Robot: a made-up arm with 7 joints. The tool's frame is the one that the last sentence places.
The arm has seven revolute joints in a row. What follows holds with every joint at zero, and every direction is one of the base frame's. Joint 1 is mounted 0.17 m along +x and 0.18 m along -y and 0.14 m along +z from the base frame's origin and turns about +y. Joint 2 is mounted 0.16 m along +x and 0.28 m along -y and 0.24 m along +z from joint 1 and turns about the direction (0.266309, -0.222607, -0.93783). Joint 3 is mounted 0.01 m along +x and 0.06 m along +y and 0.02 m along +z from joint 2 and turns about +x. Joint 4 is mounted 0.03 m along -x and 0.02 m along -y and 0.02 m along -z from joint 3 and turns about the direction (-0.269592, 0.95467, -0.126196). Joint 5 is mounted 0.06 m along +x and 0.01 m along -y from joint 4 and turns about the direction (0.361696, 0.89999, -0.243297). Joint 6 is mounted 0.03 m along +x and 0.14 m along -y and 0.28 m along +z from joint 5 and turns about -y. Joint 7 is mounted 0.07 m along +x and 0.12 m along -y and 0.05 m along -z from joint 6 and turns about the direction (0.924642, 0.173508, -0.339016). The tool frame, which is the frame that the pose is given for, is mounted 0.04 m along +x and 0.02 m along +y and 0.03 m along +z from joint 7; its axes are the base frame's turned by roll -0.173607, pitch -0.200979 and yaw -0.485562 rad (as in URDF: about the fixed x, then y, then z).
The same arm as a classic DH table. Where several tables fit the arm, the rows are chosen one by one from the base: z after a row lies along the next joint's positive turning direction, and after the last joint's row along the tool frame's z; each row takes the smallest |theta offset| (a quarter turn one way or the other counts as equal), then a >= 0, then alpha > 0; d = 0 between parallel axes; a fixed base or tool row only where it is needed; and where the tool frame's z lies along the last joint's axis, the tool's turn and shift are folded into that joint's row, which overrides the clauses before.
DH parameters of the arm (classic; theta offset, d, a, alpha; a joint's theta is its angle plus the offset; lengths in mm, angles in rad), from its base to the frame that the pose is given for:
base (fixed): 0 140 170 -1.5708
joint 1: -0.2767 -502.7 219.5 -1.7953
joint 2: 1.5077 -226.5 -53.8 1.3012
joint 3: -1.4692 -15.6 -22.4 1.8438
joint 4: 0.2035 -114 9.9 -0.6561
joint 5: 0.4316 -212.5 249.1 -2.6905
joint 6: 0.2407 3.3 -22.8 1.7452
joint 7: 1.2262 132.3 0.1 1.9509
tool (fixed): 0.7818 48 0 0

